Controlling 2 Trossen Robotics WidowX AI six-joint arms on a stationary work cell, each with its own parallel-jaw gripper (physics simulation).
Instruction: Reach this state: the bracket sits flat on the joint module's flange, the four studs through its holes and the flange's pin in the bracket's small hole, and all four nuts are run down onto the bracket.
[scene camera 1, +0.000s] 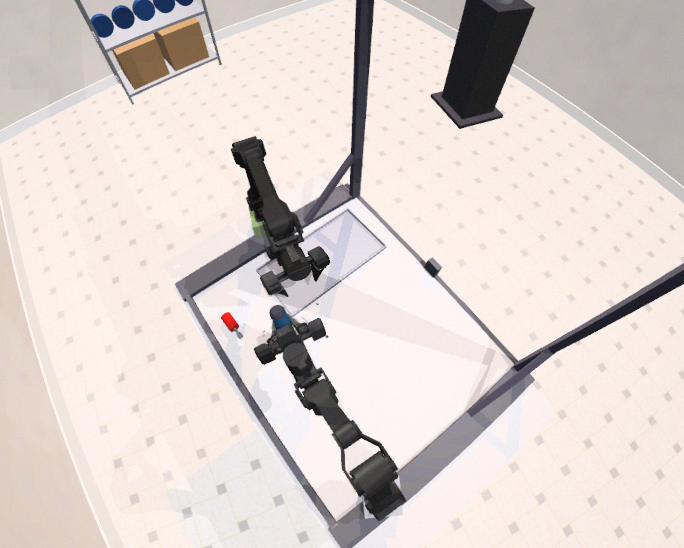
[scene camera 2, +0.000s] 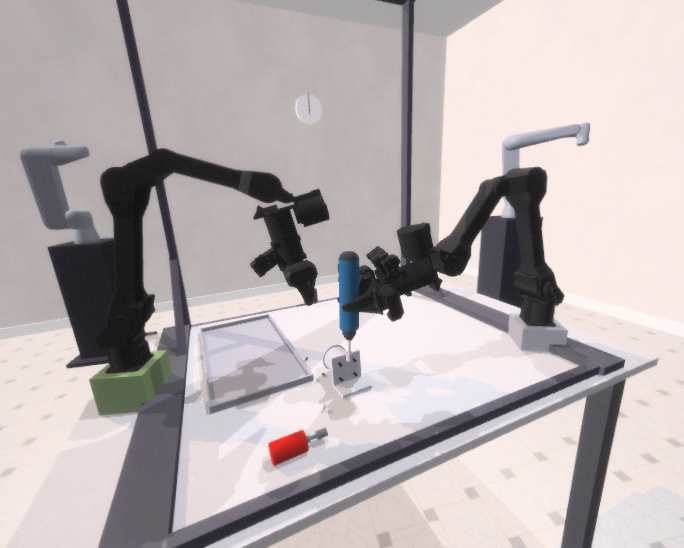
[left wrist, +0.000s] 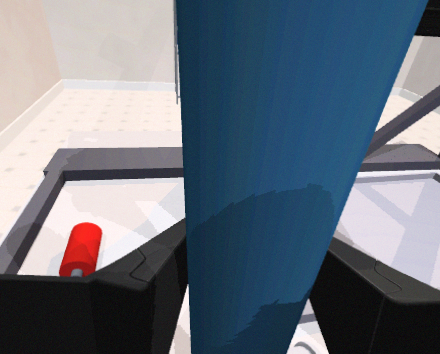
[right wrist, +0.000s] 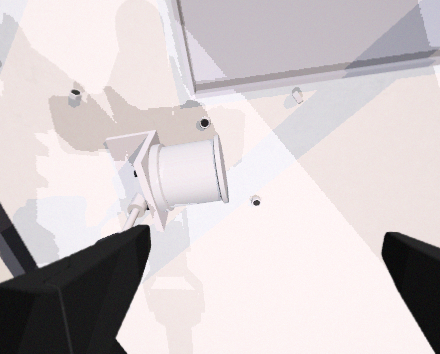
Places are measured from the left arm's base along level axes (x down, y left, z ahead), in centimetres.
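Pixels of known places: left gripper, fingertip midpoint: (scene camera 2: 339, 304) (left wrist: 245, 231) (right wrist: 56, 332); right gripper, fingertip midpoint: (scene camera 1: 301, 288) (scene camera 2: 305, 298) (left wrist: 384, 179) (right wrist: 264, 239); left arm's base at its link origin: (scene camera 2: 536, 321); right arm's base at its link origin: (scene camera 2: 130, 363).
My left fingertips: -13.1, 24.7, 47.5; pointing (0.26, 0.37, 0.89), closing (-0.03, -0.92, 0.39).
Observation:
For each thing: its middle in the pictures, then the offset to it from my left fingertips, as dx, dy, dz.
- white joint module at the middle of its body: (right wrist: 184, 174) (scene camera 2: 341, 363) +15.7, -3.4, +1.1
- bracket at the middle of its body: (right wrist: 137, 181) (scene camera 2: 350, 372) +15.5, +0.1, -1.6
- upright blue nut driver at the middle of its body: (left wrist: 245, 290) (scene camera 2: 348, 308) (scene camera 1: 284, 325) +1.2, -0.8, -1.7
- red-handled tool at the middle of its body: (left wrist: 79, 265) (scene camera 2: 299, 442) (scene camera 1: 233, 326) +17.4, +18.3, +4.3
- shallow tray at the middle of its body: (left wrist: 375, 225) (scene camera 2: 247, 350) (scene camera 1: 322, 258) +18.3, -11.5, +28.5
The white joint module (right wrist: 187, 172) (scene camera 2: 328, 357) lies on its side on the table. The bracket (right wrist: 150, 192) (scene camera 2: 347, 381) is against its flange end, its plate upright with dark stud ends showing through; its other leg is low at the table. Whether the pin is in the small hole is unclear. Loose nuts (right wrist: 75, 95) (right wrist: 204, 123) (right wrist: 256, 201) (right wrist: 297, 95) lie around. My left gripper (scene camera 1: 281, 326) (scene camera 2: 348, 308) (left wrist: 245, 231) is shut on the upright blue nut driver (scene camera 1: 280, 317) (scene camera 2: 348, 279) (left wrist: 280, 125), its socket close by the plate. My right gripper (scene camera 1: 300, 287) (scene camera 2: 310, 302) (right wrist: 264, 239) is open and empty, above the table.
A red-handled tool (scene camera 1: 229, 321) (scene camera 2: 288, 447) (left wrist: 82, 247) lies near the table edge. A shallow tray (scene camera 1: 353, 242) (scene camera 2: 245, 353) (right wrist: 300, 40) lies beside the module. Dark frame rails border the table, and an upright post (scene camera 1: 360, 102) (scene camera 2: 406, 125) stands at its edge.

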